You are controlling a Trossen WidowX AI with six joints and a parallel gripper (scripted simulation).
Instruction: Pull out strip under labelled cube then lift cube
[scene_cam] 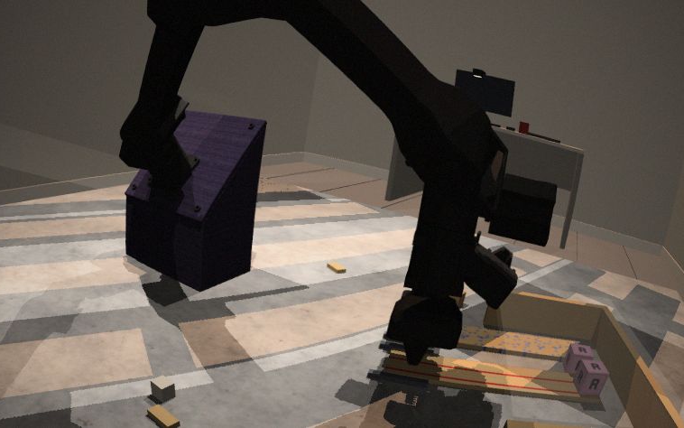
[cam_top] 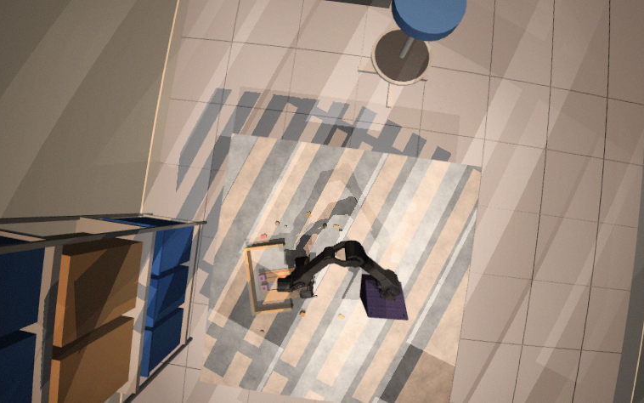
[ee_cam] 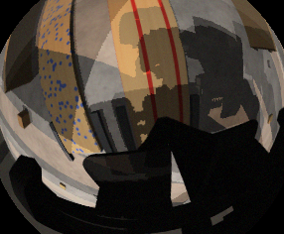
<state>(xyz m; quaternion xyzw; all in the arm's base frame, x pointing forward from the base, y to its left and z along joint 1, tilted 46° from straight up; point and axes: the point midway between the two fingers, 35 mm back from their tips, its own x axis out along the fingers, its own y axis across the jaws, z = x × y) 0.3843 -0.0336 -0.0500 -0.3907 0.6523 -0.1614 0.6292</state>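
The red-lined strip is 10 cm ahead of my gripper tip and 3 cm to the left of it.
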